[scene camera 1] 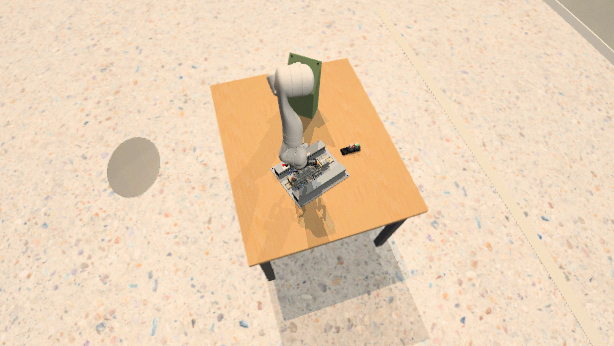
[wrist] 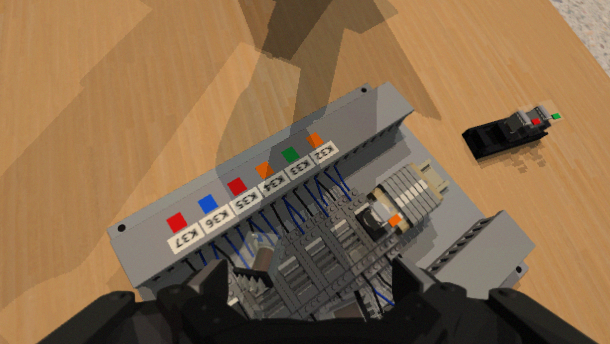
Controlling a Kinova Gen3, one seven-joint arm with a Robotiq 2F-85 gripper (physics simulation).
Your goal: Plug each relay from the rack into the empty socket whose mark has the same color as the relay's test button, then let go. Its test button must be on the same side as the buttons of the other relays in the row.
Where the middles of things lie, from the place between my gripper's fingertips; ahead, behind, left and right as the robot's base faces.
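Black rack [wrist: 490,138], from my hand: 31 cm to the left, 5 cm ahead, 12 cm below. Grey panel [scene camera 1: 282,179]: my gripper 1 cm short of it, 5 cm to the right of it, 13 cm above it.
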